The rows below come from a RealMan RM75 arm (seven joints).
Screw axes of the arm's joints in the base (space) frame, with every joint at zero. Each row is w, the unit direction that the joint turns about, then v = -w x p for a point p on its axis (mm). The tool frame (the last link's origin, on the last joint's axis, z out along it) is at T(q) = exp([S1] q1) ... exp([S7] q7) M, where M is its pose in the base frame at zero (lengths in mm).
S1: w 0 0 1 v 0 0 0
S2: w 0 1 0 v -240.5 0 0
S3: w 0 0 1 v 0 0 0
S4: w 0 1 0 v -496.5 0 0
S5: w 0 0 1 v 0 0 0
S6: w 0 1 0 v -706.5 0 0
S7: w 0 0 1 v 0 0 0
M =
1 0 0 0
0 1 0 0
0 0 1 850.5
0 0 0 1
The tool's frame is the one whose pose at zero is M.
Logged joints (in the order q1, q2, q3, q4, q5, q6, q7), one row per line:
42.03, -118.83, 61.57, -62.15, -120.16, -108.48, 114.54
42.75, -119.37, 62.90, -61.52, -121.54, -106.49, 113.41
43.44, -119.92, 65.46, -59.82, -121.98, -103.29, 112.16
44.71, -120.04, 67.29, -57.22, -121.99, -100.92, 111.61
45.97, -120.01, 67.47, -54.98, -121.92, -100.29, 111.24
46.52, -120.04, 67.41, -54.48, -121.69, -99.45, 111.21
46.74, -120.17, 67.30, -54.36, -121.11, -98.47, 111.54
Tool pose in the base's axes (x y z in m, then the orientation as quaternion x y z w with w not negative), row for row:
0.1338, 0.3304, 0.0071, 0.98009, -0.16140, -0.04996, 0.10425
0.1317, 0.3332, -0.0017, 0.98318, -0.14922, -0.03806, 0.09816
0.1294, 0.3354, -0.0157, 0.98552, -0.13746, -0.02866, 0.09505
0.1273, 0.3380, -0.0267, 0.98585, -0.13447, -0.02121, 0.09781
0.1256, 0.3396, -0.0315, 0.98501, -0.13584, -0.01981, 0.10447
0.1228, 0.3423, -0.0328, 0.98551, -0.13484, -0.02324, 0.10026
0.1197, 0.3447, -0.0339, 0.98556, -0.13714, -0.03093, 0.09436
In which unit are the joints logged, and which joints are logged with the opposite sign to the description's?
The joints are logged in degrees. Opposite sign: q2, q3.
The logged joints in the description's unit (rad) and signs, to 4 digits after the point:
0.7336, 2.0740, -1.0746, -1.0847, -2.0972, -1.8933, 1.9991
0.7461, 2.0834, -1.0978, -1.0737, -2.1213, -1.8586, 1.9794
0.7582, 2.0930, -1.1425, -1.0441, -2.1290, -1.8028, 1.9576
0.7803, 2.0951, -1.1744, -0.9987, -2.1291, -1.7614, 1.9480
0.8023, 2.0946, -1.1776, -0.9596, -2.1279, -1.7504, 1.9415
0.8119, 2.0951, -1.1765, -0.9509, -2.1239, -1.7357, 1.9410
0.8158, 2.0974, -1.1746, -0.9488, -2.1138, -1.7186, 1.9467

